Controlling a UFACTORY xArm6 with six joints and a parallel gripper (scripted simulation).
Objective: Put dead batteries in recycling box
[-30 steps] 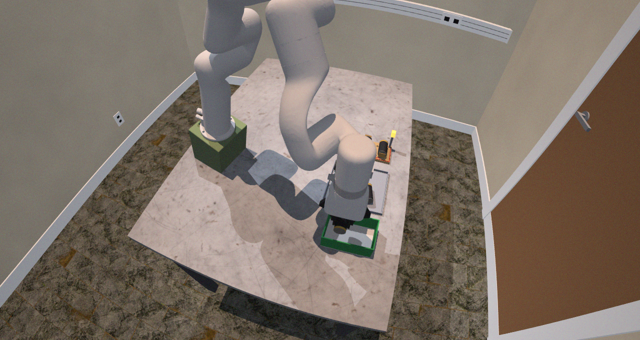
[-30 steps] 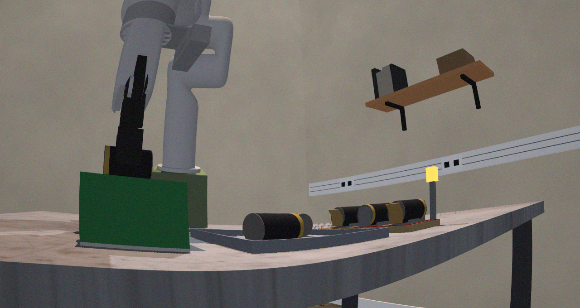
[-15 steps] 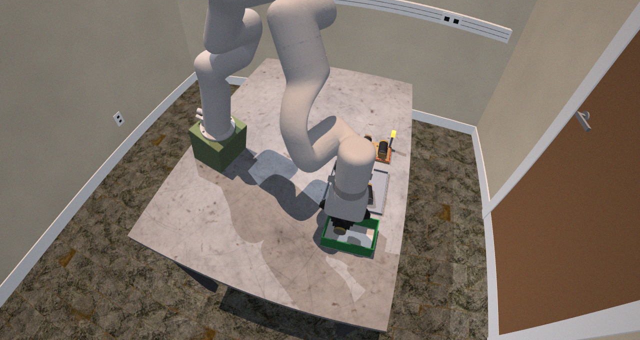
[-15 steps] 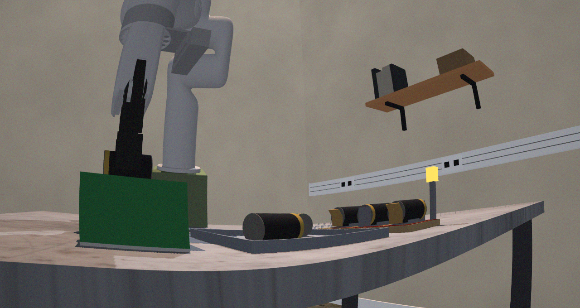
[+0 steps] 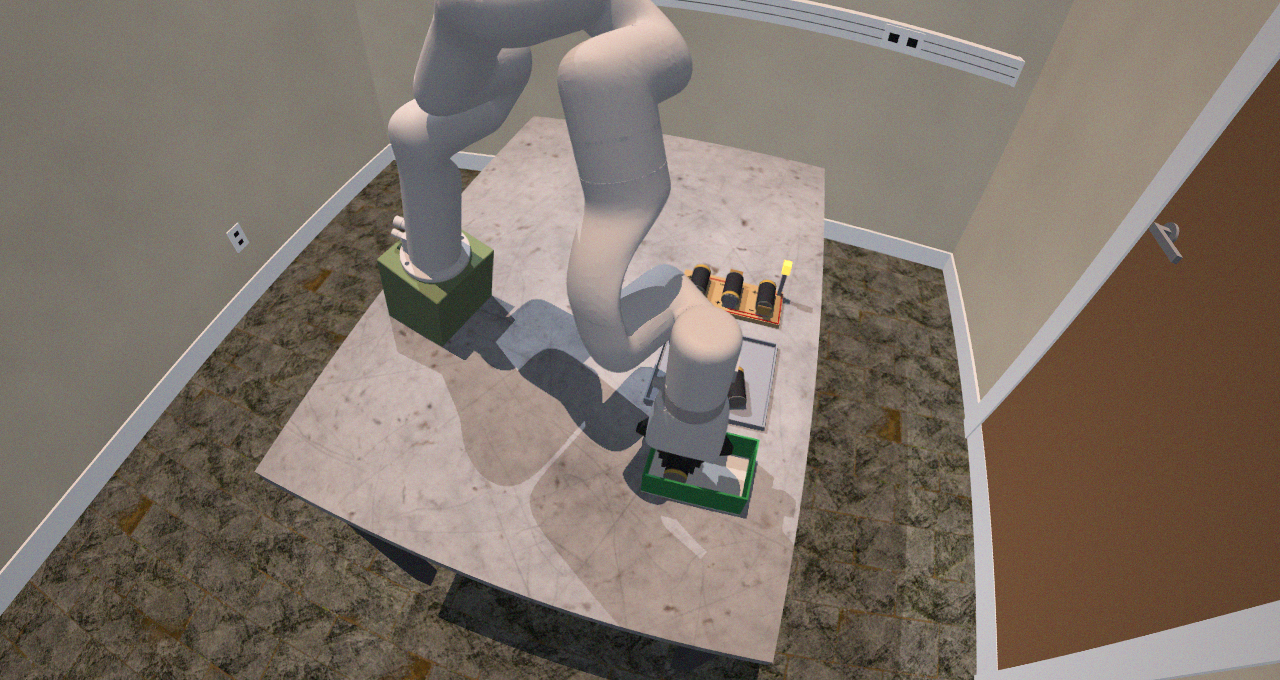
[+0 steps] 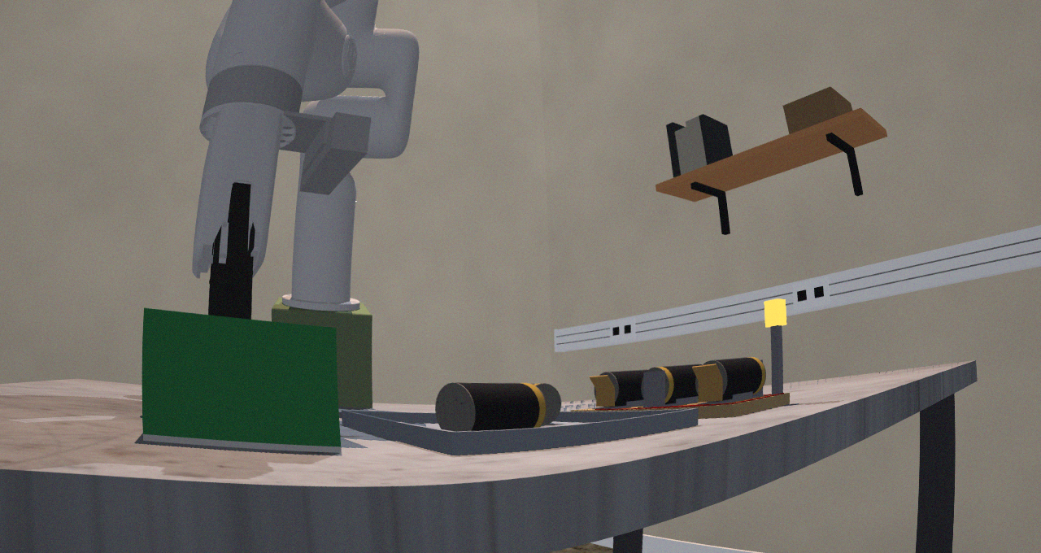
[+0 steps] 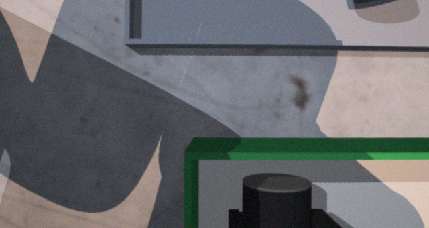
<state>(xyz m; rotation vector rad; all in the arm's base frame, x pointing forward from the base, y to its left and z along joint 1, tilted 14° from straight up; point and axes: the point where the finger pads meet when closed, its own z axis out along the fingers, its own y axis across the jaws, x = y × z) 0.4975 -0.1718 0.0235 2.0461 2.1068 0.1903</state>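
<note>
Now: hand 3 cm short of the green recycling box and 3 cm above it. From my hand the other things lie so: grey tray: 1 cm ahead, 19 cm to the left, 4 cm below.
</note>
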